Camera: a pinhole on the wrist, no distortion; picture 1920 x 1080 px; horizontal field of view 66.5 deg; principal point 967.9 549.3 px. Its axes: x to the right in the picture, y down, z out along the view. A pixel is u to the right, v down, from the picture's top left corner.
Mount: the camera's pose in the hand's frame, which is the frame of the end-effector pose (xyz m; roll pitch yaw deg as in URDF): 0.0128 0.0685 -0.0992 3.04 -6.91 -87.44
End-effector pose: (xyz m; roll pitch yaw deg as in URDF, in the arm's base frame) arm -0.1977 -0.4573 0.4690 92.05 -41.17 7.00
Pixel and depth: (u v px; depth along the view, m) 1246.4 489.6 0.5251
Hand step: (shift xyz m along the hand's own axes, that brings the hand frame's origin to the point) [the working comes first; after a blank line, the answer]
In the camera's frame: 0.0999 -0.0214 0.5251

-0.0348 0.0301 0.4322
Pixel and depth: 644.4 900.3 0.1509
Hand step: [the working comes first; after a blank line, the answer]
In the camera's frame: -0.0333 0.0362 0.1509

0.0386 0.1212 0.0483
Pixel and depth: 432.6 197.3 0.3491
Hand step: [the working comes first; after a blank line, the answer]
In the camera's frame: -0.1276 -0.0839 0.3491

-0.0969 0.2319 0.2271
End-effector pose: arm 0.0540 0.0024 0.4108 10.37 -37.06 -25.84
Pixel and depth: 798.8 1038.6 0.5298
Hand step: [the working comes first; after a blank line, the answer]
In the camera's frame: -0.0612 0.1770 0.5298

0.1557 0.2005 0.4280
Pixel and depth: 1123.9 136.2 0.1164
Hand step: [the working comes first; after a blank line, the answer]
In the camera's frame: 0.0124 -0.0328 0.1164

-0.0262 0.0682 0.0160
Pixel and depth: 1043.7 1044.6 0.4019
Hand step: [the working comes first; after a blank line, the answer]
In the camera's frame: 0.0208 0.1359 0.4019

0.1259 0.1021 0.3089
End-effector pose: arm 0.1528 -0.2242 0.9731 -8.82 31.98 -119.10
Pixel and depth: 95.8 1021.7 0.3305
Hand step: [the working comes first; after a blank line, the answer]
In the camera's frame: -0.1968 0.1066 0.3305

0.0911 0.3080 0.2104
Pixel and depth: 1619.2 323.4 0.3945
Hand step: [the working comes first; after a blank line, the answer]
In the camera's frame: 0.1755 -0.0609 0.3945

-0.0631 -0.0622 0.3098
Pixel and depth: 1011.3 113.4 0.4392
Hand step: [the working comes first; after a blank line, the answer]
In the camera's frame: 0.0130 -0.1307 0.4392

-0.1426 0.1006 0.3309
